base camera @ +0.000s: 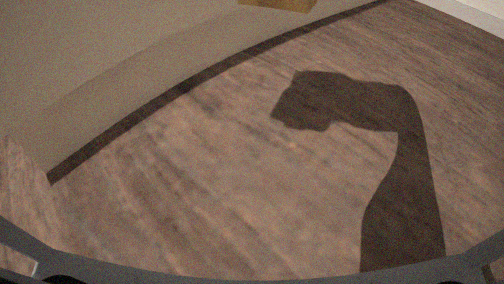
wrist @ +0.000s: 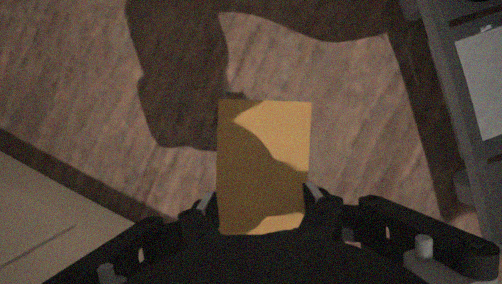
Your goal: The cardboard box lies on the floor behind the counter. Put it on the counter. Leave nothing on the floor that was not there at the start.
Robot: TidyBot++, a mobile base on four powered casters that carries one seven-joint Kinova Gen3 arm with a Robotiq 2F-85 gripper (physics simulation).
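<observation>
The cardboard box is a yellow-brown block. In the wrist view it sits upright between the fingers of my gripper, which is shut on it. Shadow covers part of its face. In the base camera view the lower edge of the box shows at the top, in the air in front of the counter. The gripper does not show in the base camera view. The counter's beige side shows at the left in both views; its top is out of view.
The wooden floor carries the arm's dark shadow. A dark strip runs along the foot of the counter. A pale wall base is at the top right. The grey mobile base is at the right in the wrist view.
</observation>
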